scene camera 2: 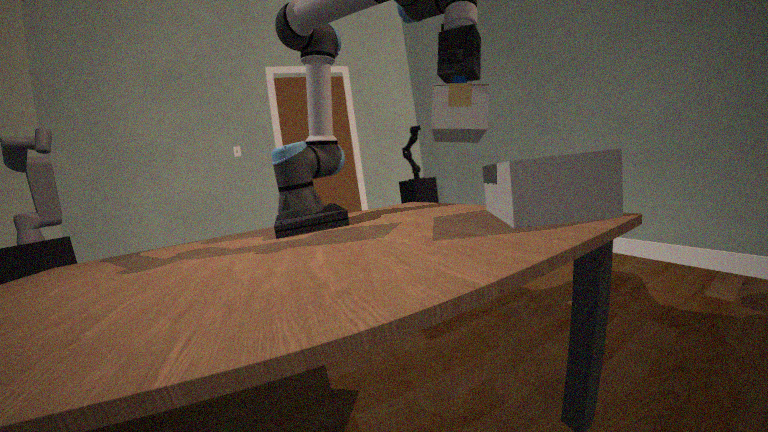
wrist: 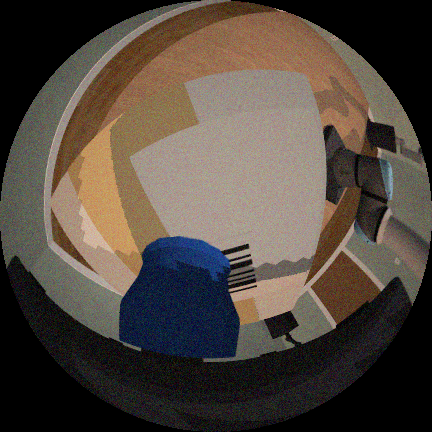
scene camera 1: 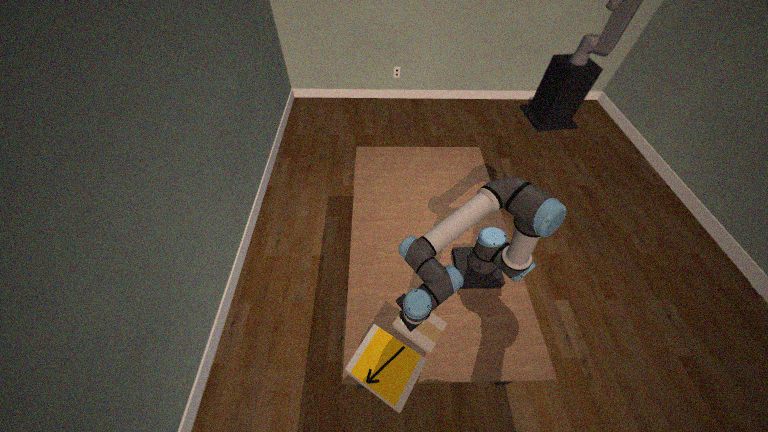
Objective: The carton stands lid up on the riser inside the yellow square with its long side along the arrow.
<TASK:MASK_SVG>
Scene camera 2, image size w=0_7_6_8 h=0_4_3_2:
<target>carton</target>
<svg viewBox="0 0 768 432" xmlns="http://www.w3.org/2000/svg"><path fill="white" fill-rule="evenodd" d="M433 84L431 130L435 142L478 143L488 130L489 83Z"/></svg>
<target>grey riser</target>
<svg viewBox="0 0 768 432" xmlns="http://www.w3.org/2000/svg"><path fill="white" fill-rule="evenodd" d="M622 149L513 160L482 166L486 210L513 228L623 217Z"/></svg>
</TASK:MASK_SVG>
